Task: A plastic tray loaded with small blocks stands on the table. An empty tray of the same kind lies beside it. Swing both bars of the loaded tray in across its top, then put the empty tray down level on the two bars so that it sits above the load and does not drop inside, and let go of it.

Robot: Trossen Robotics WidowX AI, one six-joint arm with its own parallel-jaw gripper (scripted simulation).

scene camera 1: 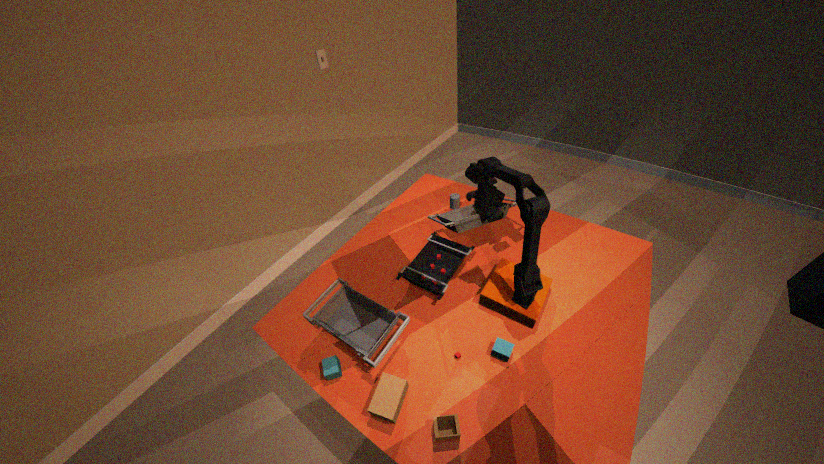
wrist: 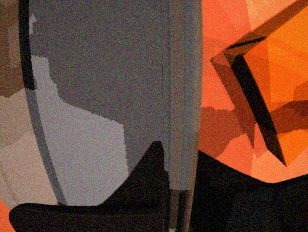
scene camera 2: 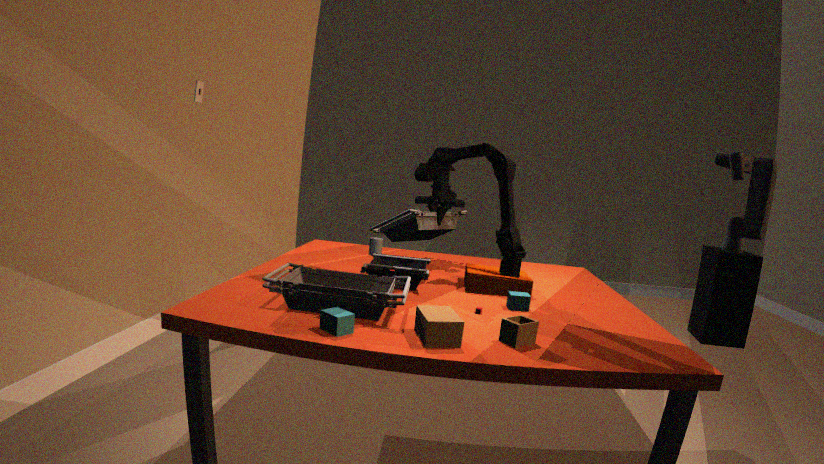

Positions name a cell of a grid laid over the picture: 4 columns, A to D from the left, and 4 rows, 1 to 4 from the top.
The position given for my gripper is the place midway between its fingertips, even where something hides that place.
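You can see my gripper in scene camera 1 (C2), and it's there in the wrist view (C3) and scene camera 2 (C2) too. As for the grey tray, that shows in scene camera 1 (C2), in the wrist view (B2), and scene camera 2 (C2) has it as well.
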